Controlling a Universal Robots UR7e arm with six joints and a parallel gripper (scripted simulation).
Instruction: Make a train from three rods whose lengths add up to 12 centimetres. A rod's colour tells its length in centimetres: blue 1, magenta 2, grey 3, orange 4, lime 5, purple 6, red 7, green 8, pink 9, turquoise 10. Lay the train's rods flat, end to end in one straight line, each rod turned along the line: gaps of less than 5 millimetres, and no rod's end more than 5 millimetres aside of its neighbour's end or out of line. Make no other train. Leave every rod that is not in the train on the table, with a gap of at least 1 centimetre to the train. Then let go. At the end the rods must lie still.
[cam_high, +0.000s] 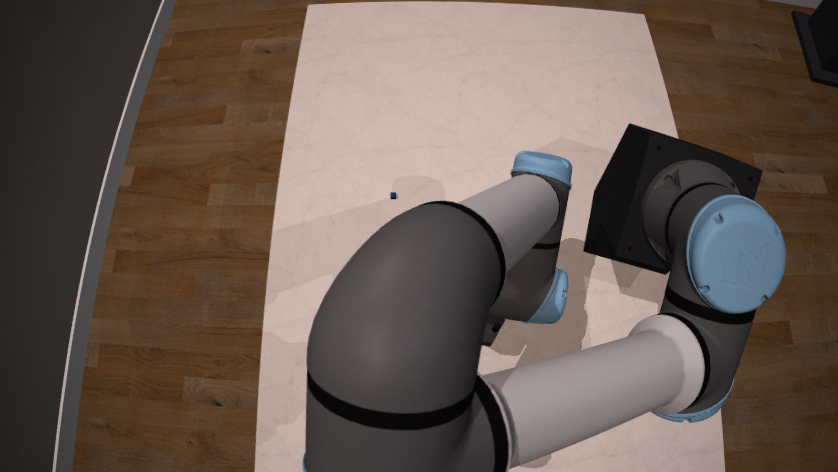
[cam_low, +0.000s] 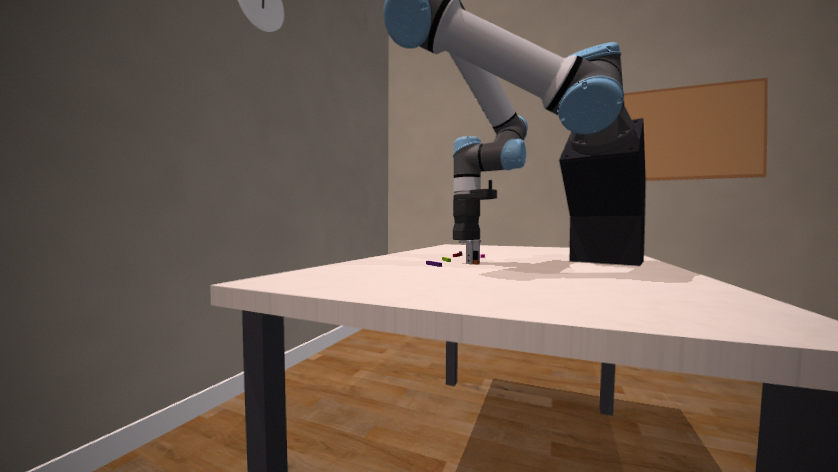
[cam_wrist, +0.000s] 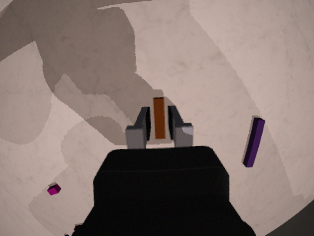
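The orange rod is 10 mm below my hand. From my hand the other things lie so: magenta rod (40 mm ahead, 190 mm to the right, 10 mm below); purple rod (70 mm ahead, 90 mm to the left, 10 mm below); lime rod (90 mm ahead, 20 mm to the right, 10 mm below).
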